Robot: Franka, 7 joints.
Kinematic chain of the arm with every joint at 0, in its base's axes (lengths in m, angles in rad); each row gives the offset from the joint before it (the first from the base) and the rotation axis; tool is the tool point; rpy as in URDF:
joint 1: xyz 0 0 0.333 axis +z
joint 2: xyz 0 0 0 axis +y
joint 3: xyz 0 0 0.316 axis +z
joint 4: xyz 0.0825 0 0 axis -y
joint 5: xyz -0.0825 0 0.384 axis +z
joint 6: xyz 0 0 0 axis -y
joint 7: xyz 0.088 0 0 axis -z
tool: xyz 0 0 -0.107 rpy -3.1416 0 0
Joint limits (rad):
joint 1: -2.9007..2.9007
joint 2: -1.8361..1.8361
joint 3: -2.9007..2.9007
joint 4: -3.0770..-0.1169
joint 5: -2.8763..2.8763
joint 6: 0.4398..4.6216
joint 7: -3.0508..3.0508
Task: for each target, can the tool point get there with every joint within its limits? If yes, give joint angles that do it. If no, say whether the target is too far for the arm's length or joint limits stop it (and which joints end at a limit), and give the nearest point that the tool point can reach.
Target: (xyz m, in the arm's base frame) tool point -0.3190 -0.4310 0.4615
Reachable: yes | joints -1.0535 1.3858 -1.6729 -2.2938 0.2658 4.1767 -1.9443
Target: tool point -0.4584 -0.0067 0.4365
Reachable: yes | joints 1.3161 -0.7176 1.5908 -1.8434 0.1089 0.9187 1.3185
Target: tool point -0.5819 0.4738 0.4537
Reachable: yes | joints 1.6788 1.3019 1.6271 -1.4595 0.5143 3.3947 2.5398
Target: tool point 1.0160 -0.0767 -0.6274
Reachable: no: too far | nearest point 0.6416 -0.0484 -0.2201 | short by 0.554 m
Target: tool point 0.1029 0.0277 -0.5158
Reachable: no: joint limits stop it (at a limit: joint 2) | nearest point 0.1456 0.0392 -0.3440 | short by 0.177 m
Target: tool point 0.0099 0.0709 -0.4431
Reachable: no: joint limits stop it (at a limit: joint 2) | nearest point 0.0152 0.1090 -0.3317 | short by 0.118 m
